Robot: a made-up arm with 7 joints. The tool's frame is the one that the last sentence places. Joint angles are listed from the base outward.
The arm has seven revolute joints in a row. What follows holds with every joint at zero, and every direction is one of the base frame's. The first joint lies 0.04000 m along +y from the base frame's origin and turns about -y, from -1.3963 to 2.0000 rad. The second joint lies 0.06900 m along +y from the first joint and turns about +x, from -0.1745 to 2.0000 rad. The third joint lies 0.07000 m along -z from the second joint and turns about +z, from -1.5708 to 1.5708 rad. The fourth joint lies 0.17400 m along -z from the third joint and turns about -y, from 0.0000 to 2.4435 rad. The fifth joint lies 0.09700 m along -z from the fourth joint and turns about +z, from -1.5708 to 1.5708 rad. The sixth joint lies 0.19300 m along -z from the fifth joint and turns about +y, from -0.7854 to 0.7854 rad. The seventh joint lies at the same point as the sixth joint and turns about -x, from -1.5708 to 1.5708 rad. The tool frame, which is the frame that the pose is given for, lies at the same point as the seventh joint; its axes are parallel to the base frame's.
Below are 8 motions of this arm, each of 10 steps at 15 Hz.
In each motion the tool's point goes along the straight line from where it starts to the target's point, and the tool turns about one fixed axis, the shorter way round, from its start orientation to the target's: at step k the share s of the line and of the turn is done. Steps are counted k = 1, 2, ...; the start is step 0. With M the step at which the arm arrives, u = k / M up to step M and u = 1 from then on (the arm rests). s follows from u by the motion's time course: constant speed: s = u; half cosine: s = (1 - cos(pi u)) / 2; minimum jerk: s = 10 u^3 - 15 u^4 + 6 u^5.
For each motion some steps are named. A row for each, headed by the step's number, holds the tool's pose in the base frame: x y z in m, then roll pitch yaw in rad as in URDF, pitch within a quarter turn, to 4 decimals.
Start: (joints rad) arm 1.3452 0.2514 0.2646 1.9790 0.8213 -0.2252 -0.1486
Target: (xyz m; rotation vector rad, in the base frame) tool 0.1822 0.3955 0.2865 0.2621 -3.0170 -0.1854
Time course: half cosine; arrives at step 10
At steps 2, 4, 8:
2: 0.1642 0.2263 0.2321 -2.9974 0.4354 2.7077
4: 0.1691 0.2731 0.2471 -3.0422 0.2734 2.8700
8: 0.1803 0.3776 0.2808 3.0539 -0.0496 -3.0329

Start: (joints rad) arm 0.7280 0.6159 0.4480 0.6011 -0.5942 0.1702 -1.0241
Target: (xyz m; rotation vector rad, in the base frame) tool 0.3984 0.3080 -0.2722 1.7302 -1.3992 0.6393
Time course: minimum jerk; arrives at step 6
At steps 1, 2, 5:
1: 0.3473 0.4412 -0.1692 2.3218 -0.8468 -0.5216
2: 0.3566 0.4171 -0.1878 2.3794 -0.8687 -0.6246
5: 0.3965 0.3129 -0.2684 2.6709 -0.9121 -1.1098

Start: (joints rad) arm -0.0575 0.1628 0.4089 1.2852 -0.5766 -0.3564 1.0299
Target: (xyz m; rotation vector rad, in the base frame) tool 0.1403 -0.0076 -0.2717 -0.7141 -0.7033 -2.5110
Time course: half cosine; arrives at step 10
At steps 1, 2, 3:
1: 0.2351 0.2641 -0.3165 0.5376 -0.8430 -1.3936
2: 0.2282 0.2444 -0.3132 0.5472 -0.8251 -1.5082
3: 0.2174 0.2135 -0.3082 0.5557 -0.7961 -1.6820

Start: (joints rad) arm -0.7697 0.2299 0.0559 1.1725 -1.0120 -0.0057 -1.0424
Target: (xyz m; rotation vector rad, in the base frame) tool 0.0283 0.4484 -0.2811 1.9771 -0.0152 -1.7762
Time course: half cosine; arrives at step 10
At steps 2, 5, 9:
2: -0.0403 0.2280 -0.4181 1.4982 0.0843 -1.1885
5: -0.0096 0.3266 -0.3568 1.5529 0.5872 -1.1947
9: 0.0264 0.4424 -0.2848 1.6781 1.1769 -1.1230

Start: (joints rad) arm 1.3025 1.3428 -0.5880 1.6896 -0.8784 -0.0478 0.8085
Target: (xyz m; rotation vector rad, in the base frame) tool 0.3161 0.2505 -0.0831 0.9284 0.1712 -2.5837
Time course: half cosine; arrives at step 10
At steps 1, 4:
1: 0.2606 0.2764 0.1708 1.6712 0.6891 -1.2570
4: 0.2789 0.2679 0.0873 1.1769 0.8899 -1.6883

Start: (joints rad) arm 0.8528 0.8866 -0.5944 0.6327 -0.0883 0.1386 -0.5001
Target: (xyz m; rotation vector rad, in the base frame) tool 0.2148 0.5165 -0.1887 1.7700 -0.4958 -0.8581
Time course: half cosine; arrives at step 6
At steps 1, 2, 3, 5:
1: 0.3661 0.4252 -0.1439 1.8450 -0.3829 -0.9091
2: 0.3364 0.4431 -0.1527 1.8229 -0.2461 -0.8838
3: 0.2959 0.4676 -0.1647 1.7990 -0.0584 -0.8550
5: 0.2257 0.5099 -0.1855 1.7693 0.2678 -0.8143

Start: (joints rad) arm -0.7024 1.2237 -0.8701 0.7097 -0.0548 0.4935 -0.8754
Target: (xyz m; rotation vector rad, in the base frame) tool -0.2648 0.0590 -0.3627 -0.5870 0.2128 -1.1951
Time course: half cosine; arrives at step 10
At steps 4, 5, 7, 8, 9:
4: -0.1548 0.3451 -0.3235 0.2139 0.6217 -1.6152
5: -0.1808 0.2776 -0.3328 0.0407 0.4150 -1.5657
7: -0.2302 0.1491 -0.3504 -0.2962 0.0560 -1.3840
8: -0.2488 0.1007 -0.3570 -0.4377 -0.0598 -1.2867
9: -0.2607 0.0697 -0.3612 -0.5350 -0.1261 -1.2154

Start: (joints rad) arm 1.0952 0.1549 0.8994 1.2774 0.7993 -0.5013 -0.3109
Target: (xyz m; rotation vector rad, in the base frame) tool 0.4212 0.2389 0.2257 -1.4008 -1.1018 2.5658
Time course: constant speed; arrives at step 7
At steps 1, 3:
1: 0.3492 0.3550 0.0499 -1.5623 0.3208 3.0044
3: 0.3732 0.3163 0.1085 -1.3794 0.4674 2.8601

